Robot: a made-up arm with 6 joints.
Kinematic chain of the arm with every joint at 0, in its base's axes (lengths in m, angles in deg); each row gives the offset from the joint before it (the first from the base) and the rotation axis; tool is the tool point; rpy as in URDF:
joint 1: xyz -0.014 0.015 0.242 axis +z
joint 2: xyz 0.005 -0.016 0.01 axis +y
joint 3: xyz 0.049 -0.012 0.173 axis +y
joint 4: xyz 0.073 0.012 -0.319 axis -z
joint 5: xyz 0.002 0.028 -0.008 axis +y
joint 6: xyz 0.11 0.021 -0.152 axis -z
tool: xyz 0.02 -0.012 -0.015 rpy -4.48 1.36 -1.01
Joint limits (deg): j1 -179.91..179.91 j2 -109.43..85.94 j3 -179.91..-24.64 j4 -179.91..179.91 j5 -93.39..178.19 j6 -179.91..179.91
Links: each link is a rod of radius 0.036 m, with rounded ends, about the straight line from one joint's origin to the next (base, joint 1, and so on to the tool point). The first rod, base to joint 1, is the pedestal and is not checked.
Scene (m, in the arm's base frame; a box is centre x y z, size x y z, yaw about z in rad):
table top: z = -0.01
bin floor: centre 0.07 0.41 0 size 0.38 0.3 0.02 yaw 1.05
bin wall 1: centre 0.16 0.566 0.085 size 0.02 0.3 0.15 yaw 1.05
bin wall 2: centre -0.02 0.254 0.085 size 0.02 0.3 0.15 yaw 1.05
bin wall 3: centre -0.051 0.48 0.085 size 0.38 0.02 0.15 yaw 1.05
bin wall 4: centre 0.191 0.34 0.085 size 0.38 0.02 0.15 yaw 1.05
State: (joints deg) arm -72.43 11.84 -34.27 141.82 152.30 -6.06
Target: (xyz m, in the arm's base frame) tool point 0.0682 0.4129 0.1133
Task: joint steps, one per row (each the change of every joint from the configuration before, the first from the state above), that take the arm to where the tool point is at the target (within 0.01 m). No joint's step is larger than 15 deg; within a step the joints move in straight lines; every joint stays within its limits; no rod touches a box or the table.
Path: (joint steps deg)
1: -2.79 -13.47 -11.53 0.30 2.88 -0.33
2: -2.78 -13.48 -11.52 0.29 2.87 -0.33
3: -2.79 -13.47 -11.53 0.30 2.88 -0.33
4: -2.78 -13.48 -11.52 0.29 2.88 -0.34
5: -2.79 -13.47 -11.53 0.30 2.87 -0.33
6: -2.79 -13.48 -11.53 0.30 2.88 -0.33
7: -2.78 -13.47 -11.52 0.29 2.88 -0.33
8: -2.79 -13.48 -11.53 0.30 2.87 -0.33
9: -2.78 -13.47 -11.53 0.29 2.88 -0.33

